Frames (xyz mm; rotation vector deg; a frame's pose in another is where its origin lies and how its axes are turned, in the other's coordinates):
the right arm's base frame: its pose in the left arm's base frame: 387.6 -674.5 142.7 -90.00 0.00 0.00
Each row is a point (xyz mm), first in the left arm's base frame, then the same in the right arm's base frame.
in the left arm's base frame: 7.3 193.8 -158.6
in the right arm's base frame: -380.3 301.3 868.3
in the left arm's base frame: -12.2 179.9 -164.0
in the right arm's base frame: -399.8 306.7 854.4
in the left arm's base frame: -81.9 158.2 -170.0
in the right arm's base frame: -469.5 312.7 832.7
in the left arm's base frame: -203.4 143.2 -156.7
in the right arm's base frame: -591.0 299.4 817.7
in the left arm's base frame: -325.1 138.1 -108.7
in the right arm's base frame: -712.7 251.4 812.6
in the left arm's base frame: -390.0 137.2 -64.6
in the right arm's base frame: -777.6 207.3 811.7
